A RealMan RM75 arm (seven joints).
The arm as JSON. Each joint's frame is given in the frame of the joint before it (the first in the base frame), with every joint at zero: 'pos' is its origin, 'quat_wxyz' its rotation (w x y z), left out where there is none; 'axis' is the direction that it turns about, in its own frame. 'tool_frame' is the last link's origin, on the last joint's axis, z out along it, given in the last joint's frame.
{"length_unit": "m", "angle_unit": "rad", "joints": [
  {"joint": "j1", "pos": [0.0, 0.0, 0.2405], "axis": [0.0, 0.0, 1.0]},
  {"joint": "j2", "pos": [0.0, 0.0, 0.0], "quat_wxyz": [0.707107, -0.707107, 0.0, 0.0], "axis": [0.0, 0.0, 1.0]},
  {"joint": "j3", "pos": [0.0, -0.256, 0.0], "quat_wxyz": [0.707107, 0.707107, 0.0, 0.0], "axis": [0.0, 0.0, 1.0]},
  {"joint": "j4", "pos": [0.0, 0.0, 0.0], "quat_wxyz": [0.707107, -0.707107, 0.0, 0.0], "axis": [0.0, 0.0, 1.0]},
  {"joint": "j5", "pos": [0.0, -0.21, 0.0], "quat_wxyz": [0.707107, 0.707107, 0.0, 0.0], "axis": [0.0, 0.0, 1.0]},
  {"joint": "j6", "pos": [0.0, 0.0, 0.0], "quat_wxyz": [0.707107, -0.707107, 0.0, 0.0], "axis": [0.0, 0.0, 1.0]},
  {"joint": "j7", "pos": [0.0, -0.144, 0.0], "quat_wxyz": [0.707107, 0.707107, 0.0, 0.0], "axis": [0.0, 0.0, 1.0]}
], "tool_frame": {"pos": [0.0, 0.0, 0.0]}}
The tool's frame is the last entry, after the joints.
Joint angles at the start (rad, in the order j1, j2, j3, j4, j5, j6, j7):
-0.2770 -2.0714 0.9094 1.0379 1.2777 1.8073 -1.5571
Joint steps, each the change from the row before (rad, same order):
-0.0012 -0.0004 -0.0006 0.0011 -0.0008 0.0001 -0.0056
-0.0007 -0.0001 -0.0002 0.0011 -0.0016 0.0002 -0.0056
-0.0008 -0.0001 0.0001 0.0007 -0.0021 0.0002 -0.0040
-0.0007 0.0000 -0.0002 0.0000 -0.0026 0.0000 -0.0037
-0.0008 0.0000 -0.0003 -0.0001 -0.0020 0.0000 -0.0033
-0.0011 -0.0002 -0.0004 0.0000 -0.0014 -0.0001 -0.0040
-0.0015 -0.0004 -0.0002 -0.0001 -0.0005 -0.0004 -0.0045
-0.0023 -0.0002 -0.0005 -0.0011 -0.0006 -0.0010 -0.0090
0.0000 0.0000 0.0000 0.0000 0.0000 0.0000 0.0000
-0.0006 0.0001 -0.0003 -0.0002 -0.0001 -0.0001 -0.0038
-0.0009 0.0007 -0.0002 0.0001 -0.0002 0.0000 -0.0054
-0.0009 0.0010 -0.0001 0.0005 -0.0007 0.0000 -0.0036
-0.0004 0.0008 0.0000 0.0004 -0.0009 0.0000 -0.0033
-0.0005 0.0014 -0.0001 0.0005 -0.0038 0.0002 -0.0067
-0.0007 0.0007 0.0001 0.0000 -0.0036 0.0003 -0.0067
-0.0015 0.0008 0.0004 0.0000 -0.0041 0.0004 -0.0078
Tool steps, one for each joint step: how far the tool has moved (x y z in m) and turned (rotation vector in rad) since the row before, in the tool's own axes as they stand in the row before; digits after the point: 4 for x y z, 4 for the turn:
0.0005 -0.0001 0.0004 -0.0010 0.0013 -0.0038
0.0005 0.0000 0.0003 -0.0010 0.0016 -0.0038
0.0005 0.0000 0.0003 -0.0012 0.0020 -0.0025
0.0005 -0.0001 0.0002 -0.0004 0.0027 -0.0027
0.0004 -0.0001 0.0002 -0.0004 0.0022 -0.0024
0.0004 -0.0001 0.0003 -0.0006 0.0018 -0.0031
0.0002 -0.0002 0.0005 -0.0008 0.0011 -0.0039
0.0003 -0.0004 0.0006 -0.0003 0.0015 -0.0087
0.0000 0.0000 0.0000 0.0000 0.0000 0.0000
0.0001 -0.0001 0.0001 -0.0001 0.0003 -0.0035
0.0003 -0.0002 0.0001 -0.0005 -0.0002 -0.0044
0.0005 -0.0002 0.0000 -0.0006 -0.0001 -0.0020
0.0004 -0.0001 0.0000 -0.0003 0.0002 -0.0021
0.0009 -0.0001 -0.0002 -0.0005 0.0025 -0.0043
0.0007 -0.0001 0.0001 -0.0010 0.0029 -0.0052
0.0009 -0.0001 0.0003 -0.0021 0.0032 -0.0058

